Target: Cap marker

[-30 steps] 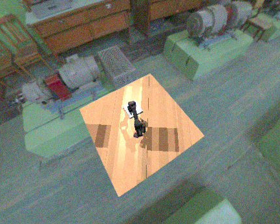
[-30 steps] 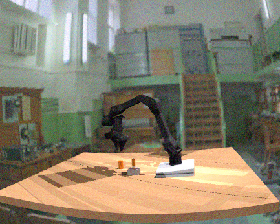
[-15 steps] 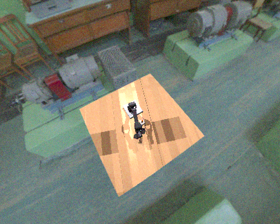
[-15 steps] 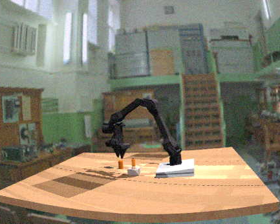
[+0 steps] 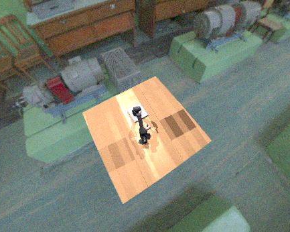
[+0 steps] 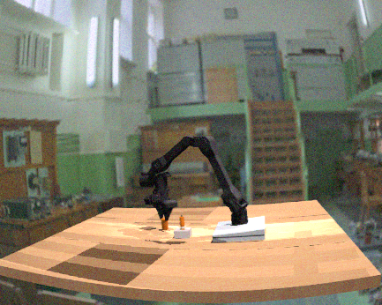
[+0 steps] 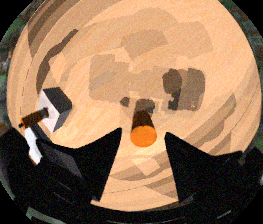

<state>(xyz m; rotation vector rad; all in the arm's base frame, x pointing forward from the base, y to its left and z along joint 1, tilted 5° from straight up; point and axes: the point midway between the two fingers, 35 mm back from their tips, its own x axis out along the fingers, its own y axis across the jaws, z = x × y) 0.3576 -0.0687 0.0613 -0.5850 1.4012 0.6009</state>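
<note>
The orange cap is 2 cm below my gripper tip. From my gripper tip the other things lie so: holder block: 12 cm behind, 13 cm to the left, 3 cm below.
</note>
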